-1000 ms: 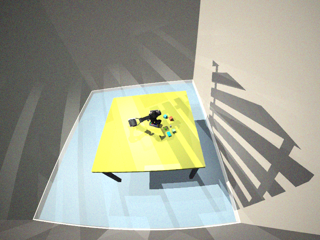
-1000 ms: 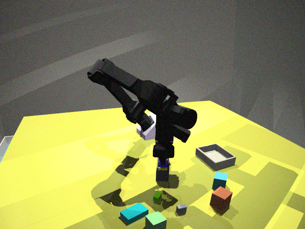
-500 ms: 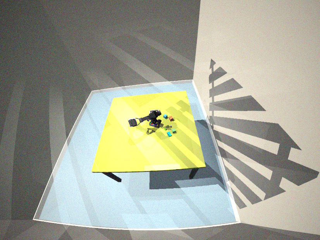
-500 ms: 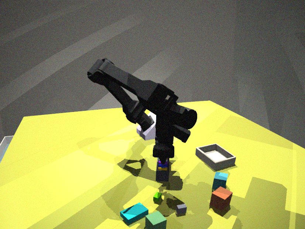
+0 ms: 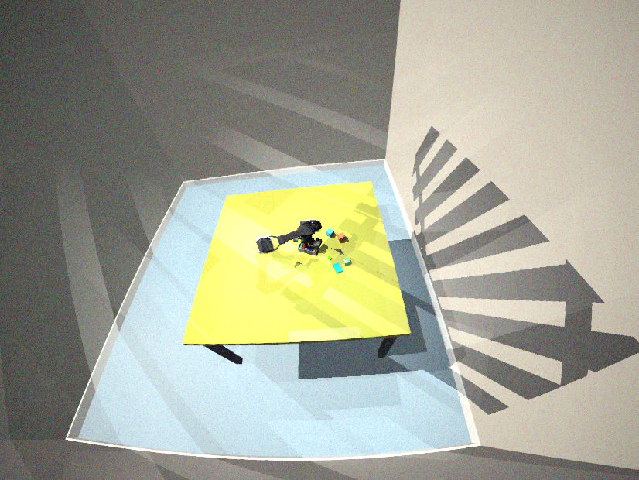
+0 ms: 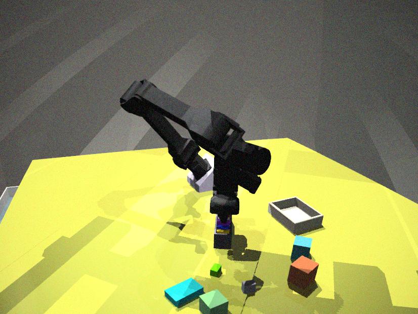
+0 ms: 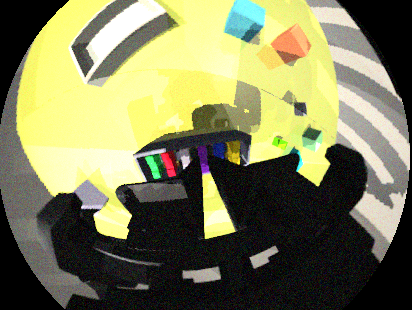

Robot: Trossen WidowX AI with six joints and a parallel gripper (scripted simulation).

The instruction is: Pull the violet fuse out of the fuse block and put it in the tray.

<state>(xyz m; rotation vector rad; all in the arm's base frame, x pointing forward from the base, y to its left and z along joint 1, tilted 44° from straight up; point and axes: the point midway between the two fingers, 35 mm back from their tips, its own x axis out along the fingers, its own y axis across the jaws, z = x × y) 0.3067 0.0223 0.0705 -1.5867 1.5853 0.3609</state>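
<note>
Now: the tray 22 cm to the left of my gripper tip, 4 cm below it and 2 cm behind it. The rest, counted from my gripper tip: violet fuse 1 cm below; teal cube 14 cm to the left, 14 cm ahead, 2 cm below; small green block 14 cm ahead, 6 cm to the right, 3 cm below.
</note>
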